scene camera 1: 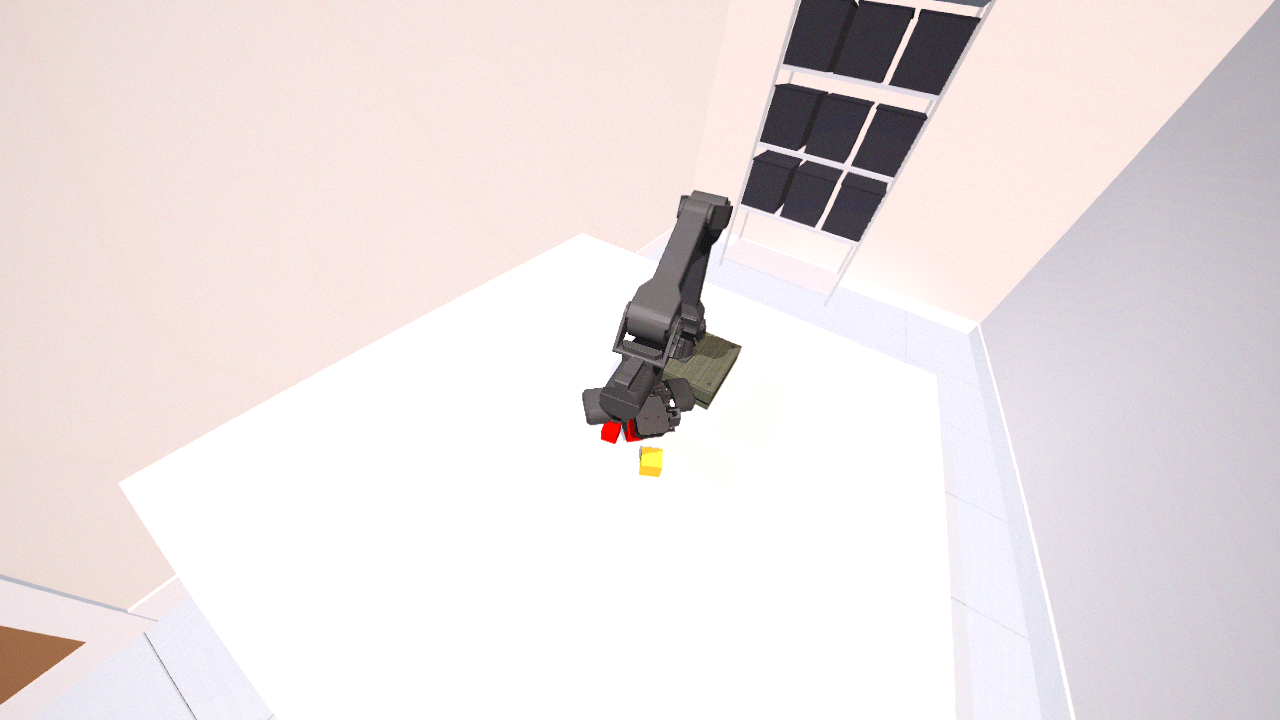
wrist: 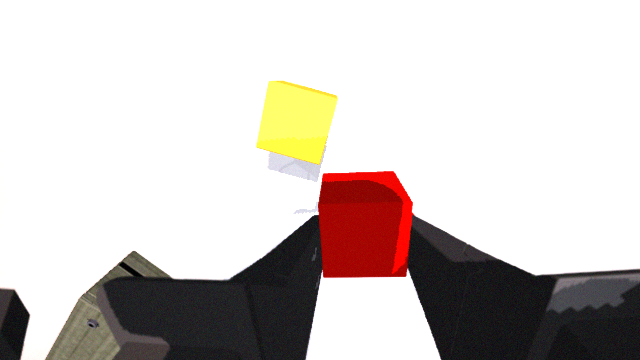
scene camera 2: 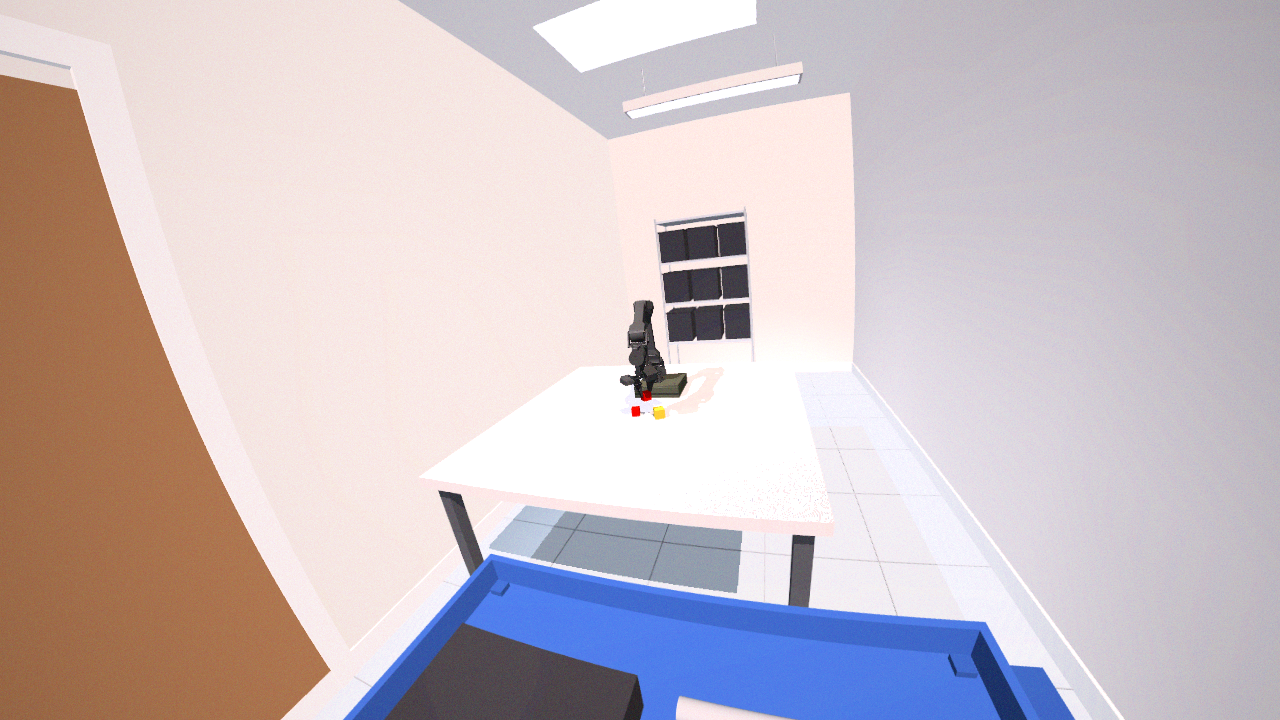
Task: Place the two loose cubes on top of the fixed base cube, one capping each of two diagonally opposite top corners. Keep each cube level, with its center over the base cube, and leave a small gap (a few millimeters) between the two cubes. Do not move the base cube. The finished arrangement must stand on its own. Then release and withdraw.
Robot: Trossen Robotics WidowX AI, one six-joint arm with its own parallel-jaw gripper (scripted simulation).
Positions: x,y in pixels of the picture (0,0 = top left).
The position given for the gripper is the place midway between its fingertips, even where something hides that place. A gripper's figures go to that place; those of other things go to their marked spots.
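Scene:
The gripper (wrist: pixel 361 223) is 0.12 m from the lens, while a red cube (wrist: pixel 365 218) is 0.10 m from the lens. A yellow cube (wrist: pixel 296 120) is 0.16 m from the lens. The marked spots on the red cube and the yellow cube are 0.08 m apart.

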